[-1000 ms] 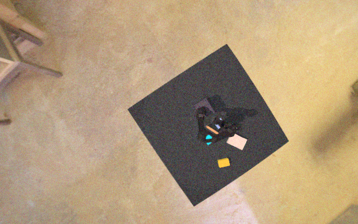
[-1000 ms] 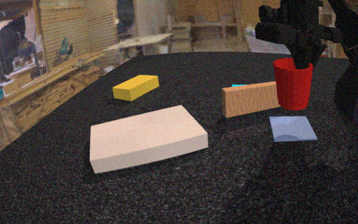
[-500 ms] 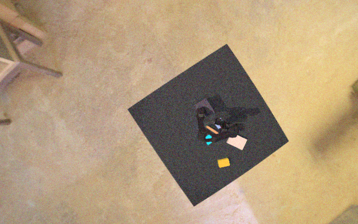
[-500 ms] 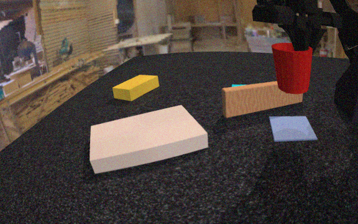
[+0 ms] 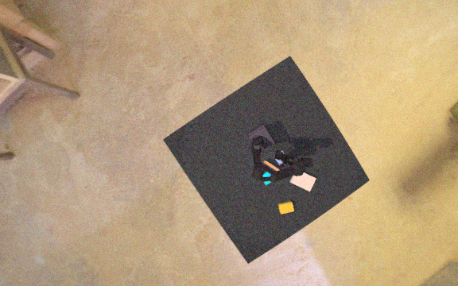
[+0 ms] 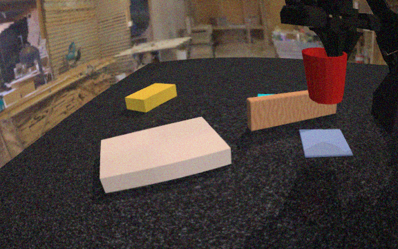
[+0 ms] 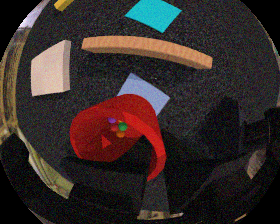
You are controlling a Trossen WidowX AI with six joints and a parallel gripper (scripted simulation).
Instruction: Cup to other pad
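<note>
My gripper tip is 120 mm short of the cyan pad, 160 mm to the left of it and 120 mm above it. Also, from my gripper tip: pale blue pad: 20 mm ahead, 20 mm to the left, 120 mm below; red cup: 20 mm ahead, 20 mm to the left; wooden block: 70 mm ahead, 70 mm to the right, 100 mm below.
</note>
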